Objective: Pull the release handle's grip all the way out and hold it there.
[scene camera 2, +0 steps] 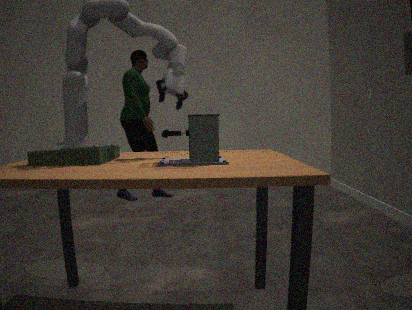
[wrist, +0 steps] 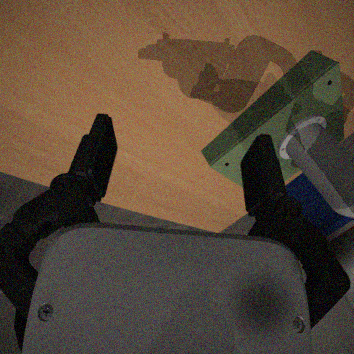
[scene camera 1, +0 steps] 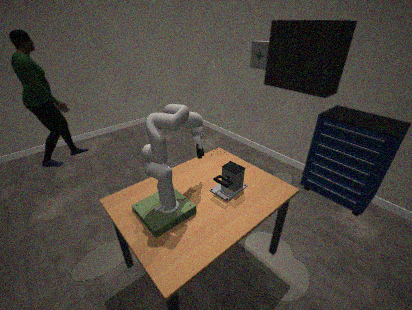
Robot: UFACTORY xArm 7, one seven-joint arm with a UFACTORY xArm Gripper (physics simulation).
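The release handle's black grip (scene camera 1: 222, 180) (scene camera 2: 165, 133) sticks out from the side of a grey box (scene camera 1: 233, 177) (scene camera 2: 204, 139), towards the arm's base. The box stands upright on a light base plate (scene camera 1: 218, 192) (scene camera 2: 169, 162) on the table. My gripper (scene camera 1: 200, 152) (scene camera 2: 170, 98) (wrist: 182, 138) is open and empty. It hangs in the air above the height of the grip and apart from it. The release handle does not show in the wrist view.
The arm stands on a green base block (scene camera 1: 149, 219) (scene camera 2: 75, 156) (wrist: 260, 117) on the wooden table (scene camera 1: 200, 250) (scene camera 2: 260, 172) (wrist: 50, 100). A person (scene camera 1: 32, 82) (scene camera 2: 135, 95) stands beyond the table. A blue drawer cabinet (scene camera 1: 345, 162) and a dark wall box (scene camera 1: 310, 57) are at the right in scene camera 1.
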